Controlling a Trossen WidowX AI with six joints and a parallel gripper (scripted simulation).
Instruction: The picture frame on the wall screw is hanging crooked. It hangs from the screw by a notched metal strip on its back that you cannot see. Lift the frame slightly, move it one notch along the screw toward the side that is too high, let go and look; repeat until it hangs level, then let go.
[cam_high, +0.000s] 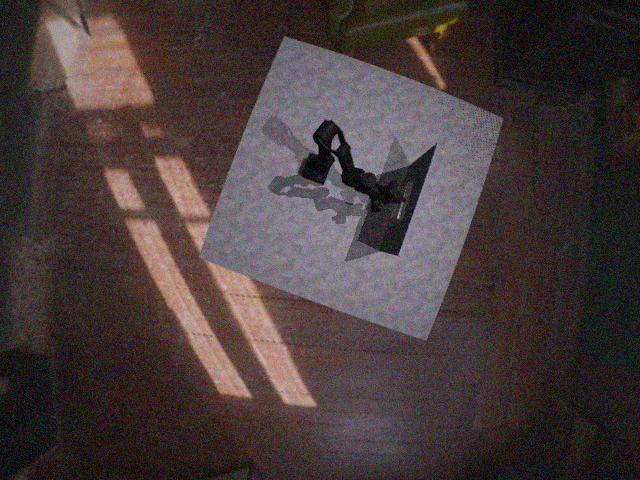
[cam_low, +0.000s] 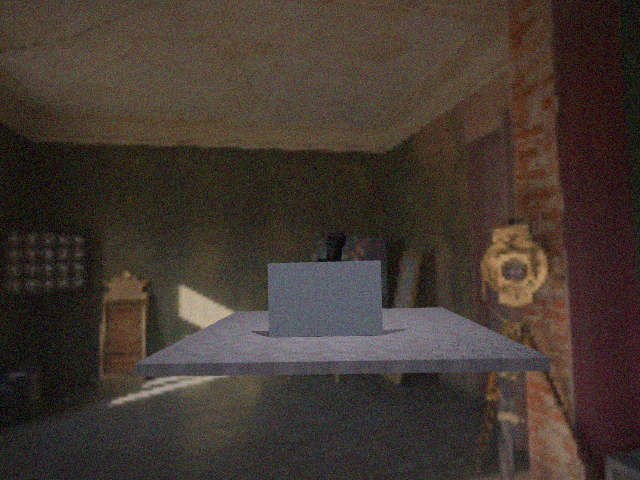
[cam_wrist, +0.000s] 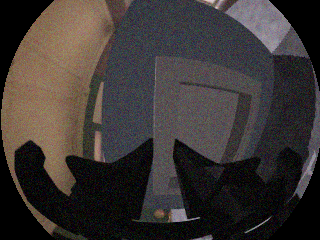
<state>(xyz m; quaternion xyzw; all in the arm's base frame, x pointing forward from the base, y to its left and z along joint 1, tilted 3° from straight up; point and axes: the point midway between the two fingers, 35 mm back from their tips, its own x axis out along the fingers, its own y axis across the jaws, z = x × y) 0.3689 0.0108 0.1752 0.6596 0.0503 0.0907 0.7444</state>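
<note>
My gripper tip is now 5 cm above the picture frame and 1 cm short of it. Also, from my gripper tip: wall panel (7 cm below, 2 cm to the left, 2 cm ahead).
</note>
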